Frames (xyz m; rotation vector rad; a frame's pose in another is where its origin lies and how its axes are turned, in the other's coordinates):
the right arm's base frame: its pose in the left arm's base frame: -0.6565 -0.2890 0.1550 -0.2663 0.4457 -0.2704
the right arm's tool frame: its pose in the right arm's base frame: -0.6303 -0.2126 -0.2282 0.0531 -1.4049 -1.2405
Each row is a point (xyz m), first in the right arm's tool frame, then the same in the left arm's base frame.
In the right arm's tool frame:
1: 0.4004 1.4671 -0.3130
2: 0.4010 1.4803 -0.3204
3: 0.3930 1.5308 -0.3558
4: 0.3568 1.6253 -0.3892
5: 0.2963 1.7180 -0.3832
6: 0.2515 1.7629 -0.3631
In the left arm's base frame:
1: 0.0870 -0.2568 0.8498
2: 0.1019 -0.2589 0.8508
3: 0.1628 -0.2690 0.8428
4: 0.2652 -0.2515 0.8191
5: 0.3521 -0.1914 0.7856
6: 0.3885 -0.1416 0.7607

